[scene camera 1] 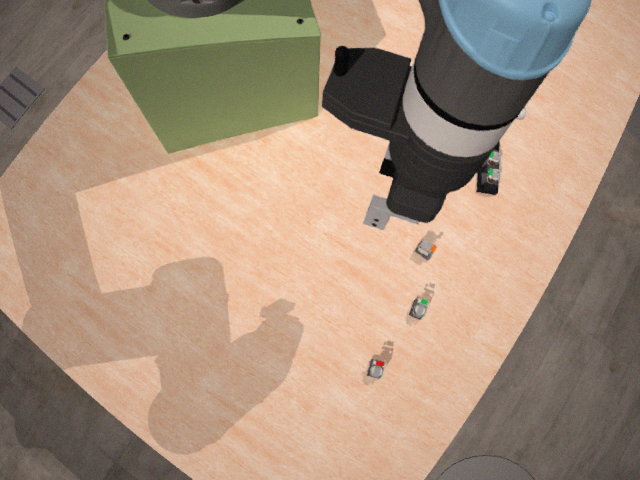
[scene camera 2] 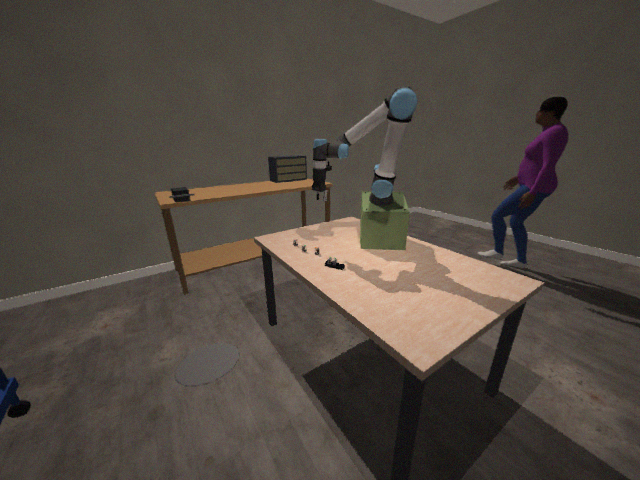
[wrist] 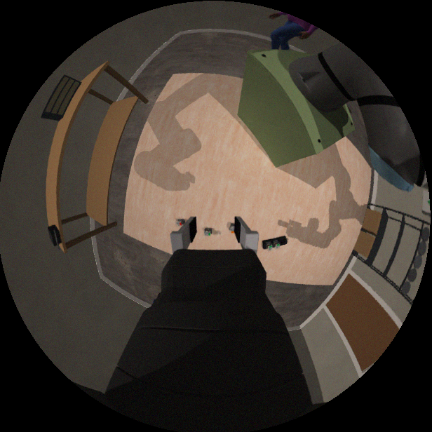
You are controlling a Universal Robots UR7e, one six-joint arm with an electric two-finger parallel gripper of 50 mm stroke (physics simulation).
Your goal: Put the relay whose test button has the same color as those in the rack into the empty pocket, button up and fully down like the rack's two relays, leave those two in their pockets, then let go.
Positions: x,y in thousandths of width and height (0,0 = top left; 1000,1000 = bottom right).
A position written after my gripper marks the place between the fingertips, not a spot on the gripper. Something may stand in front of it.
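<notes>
You'd find my gripper (scene camera 1: 598,414) in this scene, and it's there in the wrist view (wrist: 499,520) as well.
</notes>
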